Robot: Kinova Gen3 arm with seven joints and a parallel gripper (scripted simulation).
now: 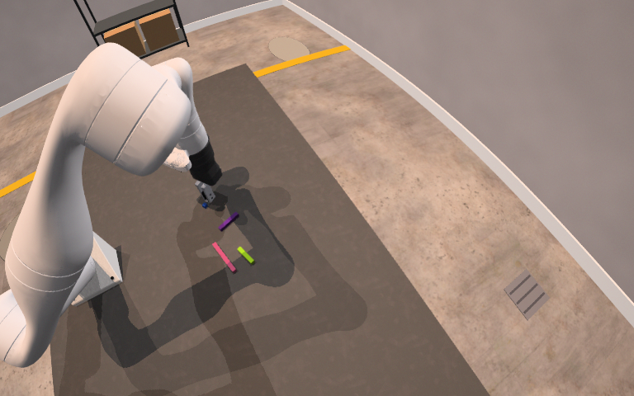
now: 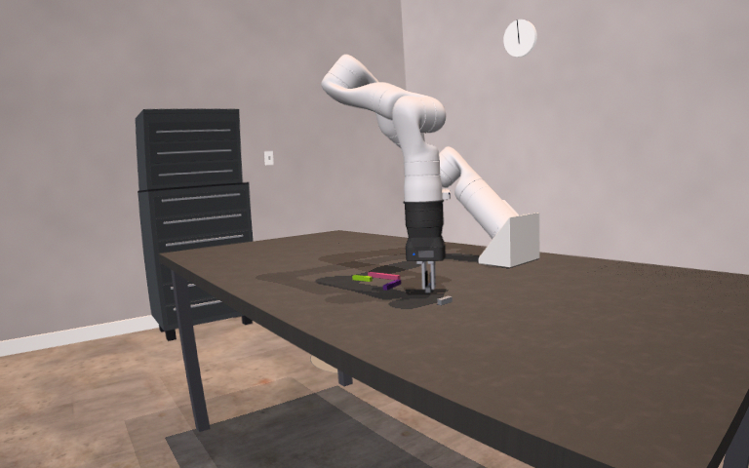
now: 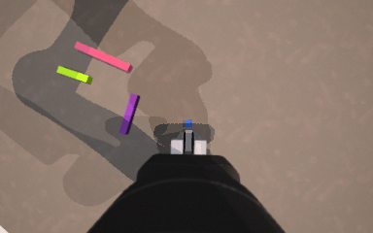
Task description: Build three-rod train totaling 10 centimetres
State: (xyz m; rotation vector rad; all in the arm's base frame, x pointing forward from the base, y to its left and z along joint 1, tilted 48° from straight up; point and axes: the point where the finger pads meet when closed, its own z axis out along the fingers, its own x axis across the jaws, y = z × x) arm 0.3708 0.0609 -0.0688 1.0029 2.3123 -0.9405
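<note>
My hand is 20 mm past the blue rod, 10 mm to the left of it and 20 mm above it. Also, from my hand: lime rod (40 mm ahead, 190 mm to the right, 20 mm below); then purple rod (30 mm ahead, 90 mm to the right, 20 mm below); then pink rod (10 mm behind, 180 mm to the right, 20 mm below).
</note>
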